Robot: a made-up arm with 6 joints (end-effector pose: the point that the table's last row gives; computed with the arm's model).
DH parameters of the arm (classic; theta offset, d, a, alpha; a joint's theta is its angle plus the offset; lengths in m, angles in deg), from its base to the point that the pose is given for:
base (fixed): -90 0.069 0 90
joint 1: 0 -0.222 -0.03 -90
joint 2: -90 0.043 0.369 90
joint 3: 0 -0.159 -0.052 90
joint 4: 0 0.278 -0.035 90
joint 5: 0 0.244 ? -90
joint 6: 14.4 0 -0.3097 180
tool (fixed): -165.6 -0.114 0 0
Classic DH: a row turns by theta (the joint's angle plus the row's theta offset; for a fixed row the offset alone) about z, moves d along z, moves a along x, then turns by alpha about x.
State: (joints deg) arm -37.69 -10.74 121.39 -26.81 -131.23 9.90
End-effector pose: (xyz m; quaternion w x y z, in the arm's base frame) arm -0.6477 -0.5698 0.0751 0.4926 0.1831 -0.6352 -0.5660
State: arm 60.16 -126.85 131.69 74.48 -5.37 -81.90
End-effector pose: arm 0.3778 0.6162 -0.6077 0.5695 0.6544 0.1111 -0.4848
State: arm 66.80 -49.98 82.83 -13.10 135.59 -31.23
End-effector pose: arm -0.2325 0.1393 0.0986 0.6149 -0.6516 -0.4385 0.0711
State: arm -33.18 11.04 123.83 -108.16 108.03 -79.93
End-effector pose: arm -0.1278 -0.1520 0.0352 0.4479 0.8077 -0.3785 0.0605
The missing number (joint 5, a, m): -0.113
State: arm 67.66 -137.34 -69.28 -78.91 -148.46 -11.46
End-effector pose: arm -0.2409 0.2623 -0.2565 0.2466 0.2106 0.2440 -0.9139
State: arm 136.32 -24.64 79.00 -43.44 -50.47 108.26
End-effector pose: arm -0.5749 -0.0586 0.4905 0.2755 0.6353 -0.0512 0.7196
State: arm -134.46 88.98 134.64 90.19 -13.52 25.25
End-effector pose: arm 0.7219 -0.1792 -0.6793 0.9692 -0.0292 0.1205 -0.2126
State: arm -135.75 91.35 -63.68 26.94 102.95 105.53
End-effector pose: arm 0.9110 0.1430 0.1030 0.8636 -0.4432 -0.2389 0.0277
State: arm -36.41 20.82 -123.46 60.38 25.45 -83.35
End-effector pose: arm 0.1162 -0.5743 0.1351 0.4161 0.0234 -0.8571 -0.3029
